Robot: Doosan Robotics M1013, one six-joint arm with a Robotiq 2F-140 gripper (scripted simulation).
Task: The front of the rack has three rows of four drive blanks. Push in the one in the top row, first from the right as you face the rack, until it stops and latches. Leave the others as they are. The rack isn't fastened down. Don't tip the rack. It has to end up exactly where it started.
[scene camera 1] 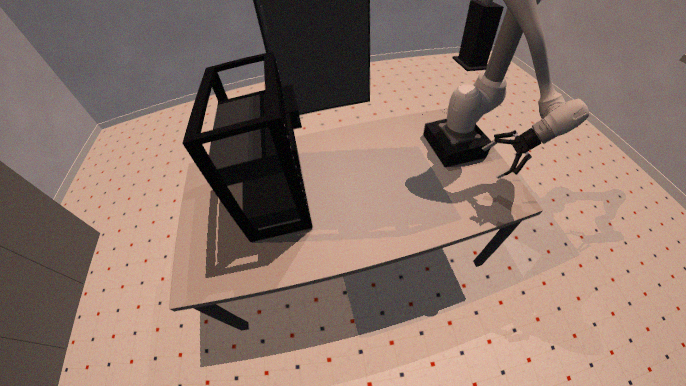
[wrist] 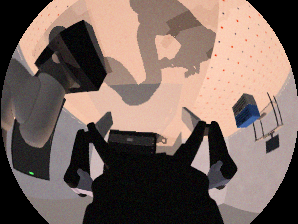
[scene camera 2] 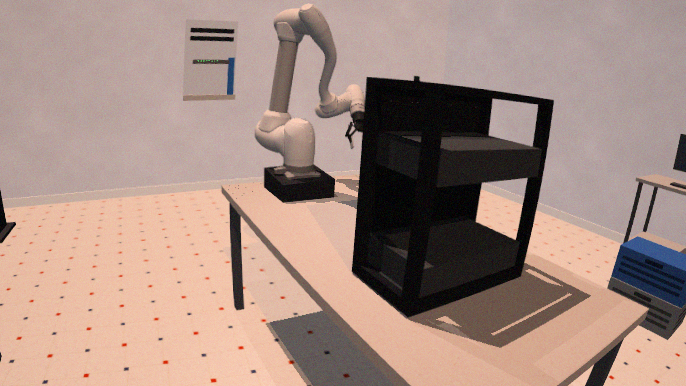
Path:
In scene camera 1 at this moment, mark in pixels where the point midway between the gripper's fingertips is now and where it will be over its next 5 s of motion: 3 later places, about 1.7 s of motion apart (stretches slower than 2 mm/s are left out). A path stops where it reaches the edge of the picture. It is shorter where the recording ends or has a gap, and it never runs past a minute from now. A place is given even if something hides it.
The gripper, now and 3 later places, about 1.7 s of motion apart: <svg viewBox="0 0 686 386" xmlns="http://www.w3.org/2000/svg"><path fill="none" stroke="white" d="M489 163L483 171L463 192L410 191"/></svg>

